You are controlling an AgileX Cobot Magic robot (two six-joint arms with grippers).
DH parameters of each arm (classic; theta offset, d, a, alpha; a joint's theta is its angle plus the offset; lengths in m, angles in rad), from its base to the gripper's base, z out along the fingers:
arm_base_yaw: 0 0.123 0 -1.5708
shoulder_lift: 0.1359 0 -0.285 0
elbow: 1.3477 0 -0.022 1.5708
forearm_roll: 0 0.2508 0 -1.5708
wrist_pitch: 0 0 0.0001 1.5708
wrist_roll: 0 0.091 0 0
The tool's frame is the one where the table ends.
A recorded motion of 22 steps. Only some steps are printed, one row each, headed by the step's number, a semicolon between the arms.
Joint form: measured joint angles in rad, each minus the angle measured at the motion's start. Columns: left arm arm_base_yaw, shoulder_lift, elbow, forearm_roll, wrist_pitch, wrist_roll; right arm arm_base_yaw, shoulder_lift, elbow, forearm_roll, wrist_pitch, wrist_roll.
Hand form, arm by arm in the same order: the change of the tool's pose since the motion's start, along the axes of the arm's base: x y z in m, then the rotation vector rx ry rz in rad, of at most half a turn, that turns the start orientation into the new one. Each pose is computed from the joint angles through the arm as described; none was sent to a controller.
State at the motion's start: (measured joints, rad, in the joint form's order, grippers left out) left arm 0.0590 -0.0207 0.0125 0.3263 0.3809 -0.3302; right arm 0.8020 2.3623 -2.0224 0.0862 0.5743 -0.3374
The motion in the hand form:
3: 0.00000 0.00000 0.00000 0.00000 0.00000 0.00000; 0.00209 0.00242 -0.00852 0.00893 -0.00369 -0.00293
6: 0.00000 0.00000 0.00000 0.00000 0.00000 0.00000; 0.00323 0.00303 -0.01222 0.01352 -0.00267 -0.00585
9: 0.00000 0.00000 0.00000 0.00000 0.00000 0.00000; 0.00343 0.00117 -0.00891 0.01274 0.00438 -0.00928
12: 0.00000 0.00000 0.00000 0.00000 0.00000 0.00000; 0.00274 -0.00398 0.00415 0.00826 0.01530 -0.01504
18: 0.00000 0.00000 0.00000 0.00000 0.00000 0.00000; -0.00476 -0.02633 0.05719 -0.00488 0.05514 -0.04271
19: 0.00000 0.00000 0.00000 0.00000 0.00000 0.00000; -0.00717 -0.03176 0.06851 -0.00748 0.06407 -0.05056
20: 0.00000 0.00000 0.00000 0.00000 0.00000 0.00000; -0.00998 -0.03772 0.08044 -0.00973 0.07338 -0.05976
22: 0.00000 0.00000 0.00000 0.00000 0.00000 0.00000; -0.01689 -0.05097 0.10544 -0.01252 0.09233 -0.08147
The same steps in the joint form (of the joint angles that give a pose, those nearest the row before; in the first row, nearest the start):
3: 0.0000 0.0000 0.0000 0.0000 0.0000 0.0000; 0.0003 0.0200 -0.0019 0.0046 -0.0272 -0.0005
6: 0.0000 0.0000 0.0000 0.0000 0.0000 0.0000; -0.0007 0.0285 -0.0027 0.0093 -0.0375 -0.0008
9: 0.0000 0.0000 0.0000 0.0000 0.0000 0.0000; -0.0039 0.0212 -0.0031 0.0133 -0.0242 -0.0003
12: 0.0000 0.0000 0.0000 0.0000 0.0000 0.0000; -0.0104 -0.0066 -0.0049 0.0144 0.0162 0.0036
18: 0.0000 0.0000 0.0000 0.0000 0.0000 0.0000; -0.0323 -0.1226 -0.0091 0.0117 0.1730 0.0319
19: 0.0000 0.0000 0.0000 0.0000 0.0000 0.0000; -0.0369 -0.1481 -0.0098 0.0101 0.2071 0.0407
20: 0.0000 0.0000 0.0000 0.0000 0.0000 0.0000; -0.0417 -0.1752 -0.0105 0.0080 0.2428 0.0509
22: 0.0000 0.0000 0.0000 0.0000 0.0000 0.0000; -0.0518 -0.2332 -0.0119 0.0035 0.3166 0.0749

